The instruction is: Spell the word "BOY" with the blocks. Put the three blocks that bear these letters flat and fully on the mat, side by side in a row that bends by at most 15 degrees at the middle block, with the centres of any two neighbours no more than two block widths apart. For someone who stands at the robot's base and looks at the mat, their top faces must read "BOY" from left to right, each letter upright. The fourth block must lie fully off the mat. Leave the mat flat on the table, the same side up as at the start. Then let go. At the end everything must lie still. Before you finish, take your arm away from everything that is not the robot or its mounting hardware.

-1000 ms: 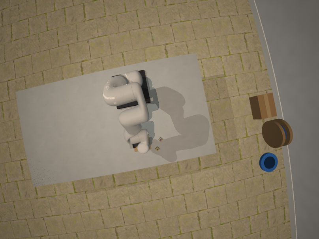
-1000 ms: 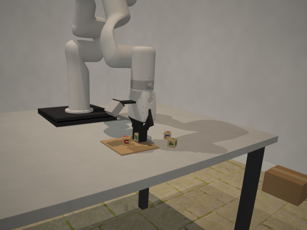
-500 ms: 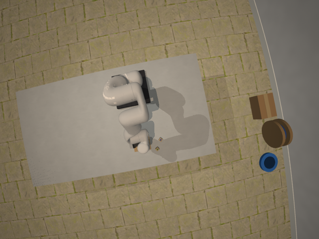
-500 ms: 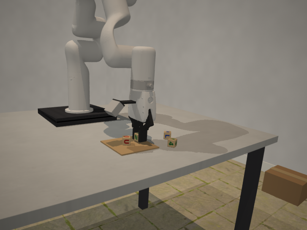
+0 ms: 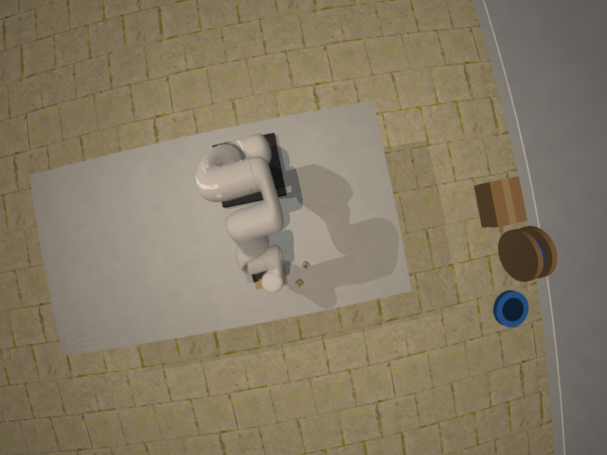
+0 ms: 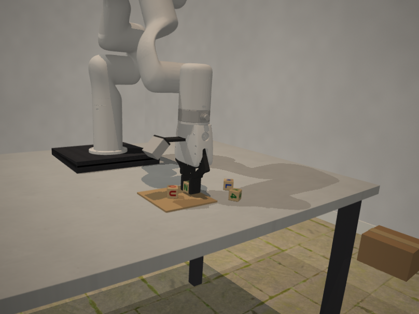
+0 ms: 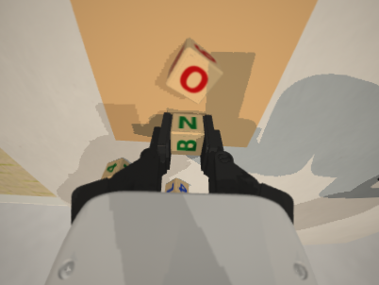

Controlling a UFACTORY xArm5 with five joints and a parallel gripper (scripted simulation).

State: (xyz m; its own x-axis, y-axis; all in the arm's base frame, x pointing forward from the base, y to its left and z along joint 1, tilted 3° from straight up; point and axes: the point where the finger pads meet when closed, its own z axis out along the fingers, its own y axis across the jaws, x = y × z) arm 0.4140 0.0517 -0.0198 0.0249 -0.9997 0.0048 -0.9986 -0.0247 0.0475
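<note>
Right now my hand is 4 cm to the left of the tan mat and 3 cm above it.
</note>
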